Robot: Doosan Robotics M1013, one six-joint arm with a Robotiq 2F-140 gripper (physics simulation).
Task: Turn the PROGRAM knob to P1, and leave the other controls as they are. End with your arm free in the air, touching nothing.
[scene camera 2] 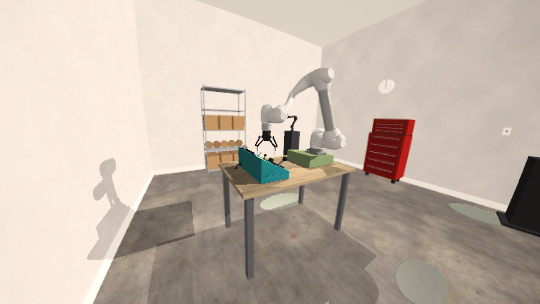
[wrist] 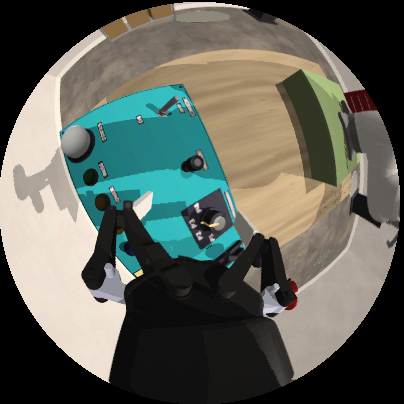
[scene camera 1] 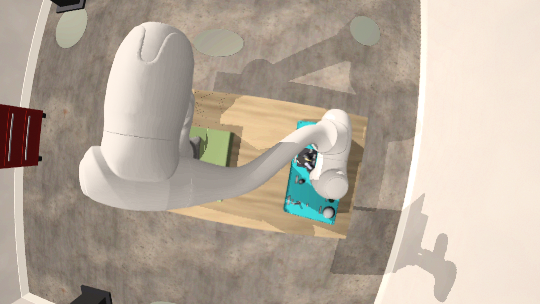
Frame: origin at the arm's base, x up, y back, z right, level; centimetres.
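Seen in the pictures: gripper, fingertip midpoint: [scene camera 2: 266, 154] [wrist: 194, 208]; arm's base at its link origin: [scene camera 2: 315, 153] [wrist: 349, 132] [scene camera 1: 185, 152].
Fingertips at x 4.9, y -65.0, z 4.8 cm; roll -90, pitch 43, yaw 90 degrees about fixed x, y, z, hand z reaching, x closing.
Offsets run from my fingertips to a thing's top centre. "spot": to the spot under its first point. Level surfaces: height alone.
The teal control panel [scene camera 1: 314, 192] [scene camera 2: 254, 165] [wrist: 140, 150] lies on the table. The PROGRAM knob @[dx -2.0, dy +2.1, dz -5.8 cm] [wrist: 217, 221] has a grey cap and a yellow pointer on a dark square plate @[dx -3.2, dy +0.7, dz -5.7 cm] [wrist: 191, 214]. In the wrist view the pointer aims left, about at P3; P1 is at the plate's lower edge. My gripper [scene camera 2: 266, 150] [wrist: 194, 208] is open and empty above the panel. In the wrist view its pale fingertips lie on either side of the knob, the right one nearer. Whether a fingertip touches anything cannot be told. The arm hides part of the panel from above.
The panel also bears a grey domed button @[spot: dx +5.1, dy -9.1, dz +18.7 cm] [wrist: 76, 143], a dark green button @[spot: dx +3.1, dy -10.9, dz +13.6 cm] [wrist: 90, 176], an amber button @[spot: dx +3.2, dy -11.3, dz +9.0 cm] [wrist: 102, 202], a black knob @[dx -1.2, dy +3.9, dz +6.0 cm] [wrist: 196, 162], and a metal toggle @[dx -1.9, dy +4.9, dz +18.0 cm] [wrist: 169, 106]. The green base block [scene camera 2: 311, 159] [wrist: 320, 130] stands on the wooden table @[dx -15.0 cm] [scene camera 1: 262, 200] [wrist: 245, 120].
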